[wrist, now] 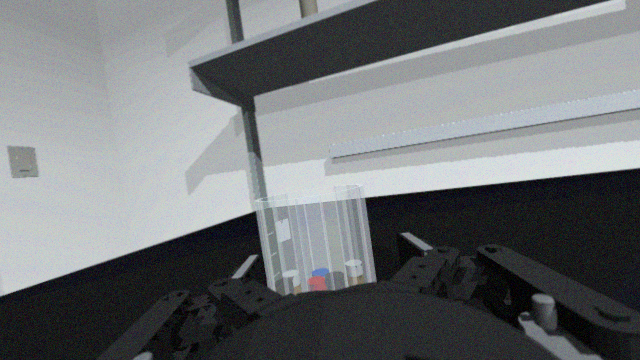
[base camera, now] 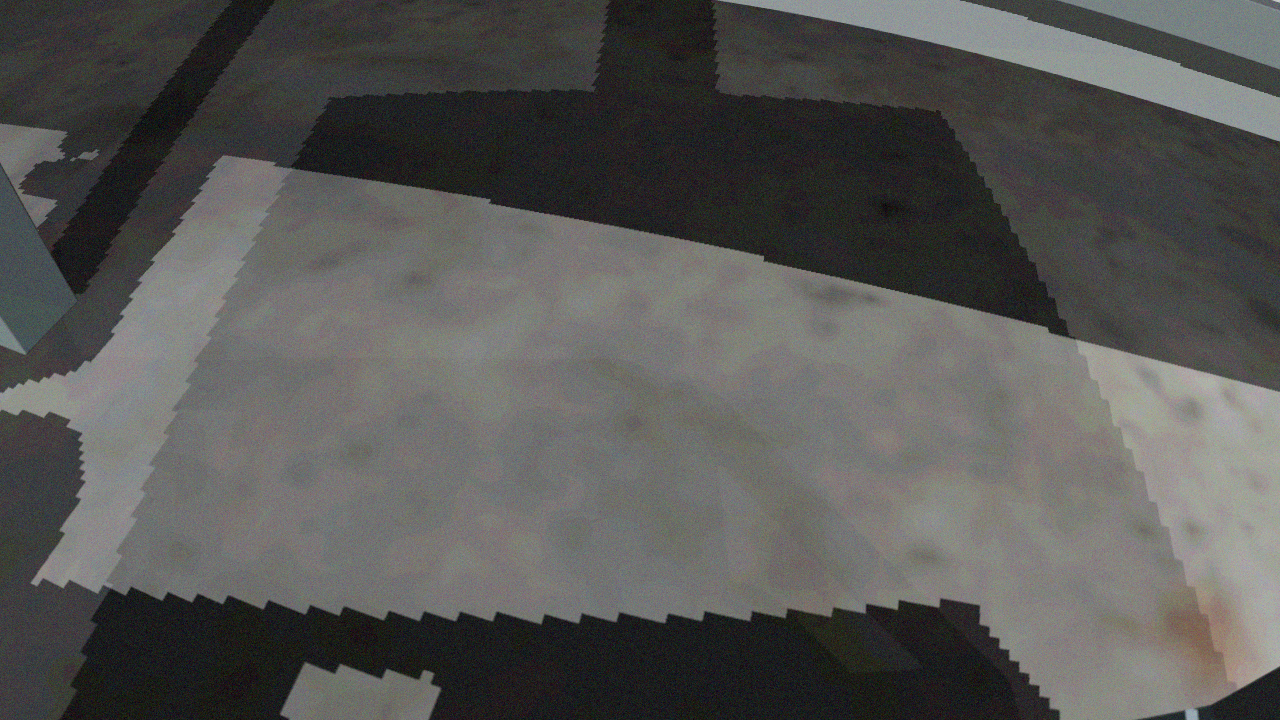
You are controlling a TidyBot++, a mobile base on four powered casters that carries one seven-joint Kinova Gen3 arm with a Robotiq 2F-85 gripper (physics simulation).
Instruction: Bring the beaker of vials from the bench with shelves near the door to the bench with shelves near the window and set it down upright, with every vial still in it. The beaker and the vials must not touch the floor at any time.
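The clear beaker [wrist: 315, 230] stands upright on the black bench top [wrist: 500, 220] in the wrist view. Caps of several vials show low inside it: a red cap [wrist: 317, 283], a blue cap [wrist: 320, 272], white caps and a dark one. The beaker's base and the vials' lower parts are hidden behind the gripper's body. My gripper [wrist: 331, 259] is open, with one finger to the left of the beaker and the other to its right. The beaker appears between or just beyond the fingertips; the exact depth is unclear. The beaker does not show in the base camera view.
A grey shelf [wrist: 350, 55] on an upright post [wrist: 252, 135] overhangs the bench. A pale rail [wrist: 475, 125] runs along the wall behind. In the base camera view, a pale bench leg [base camera: 26, 277] stands at the left edge, and shadows fall across the mottled floor [base camera: 537, 429].
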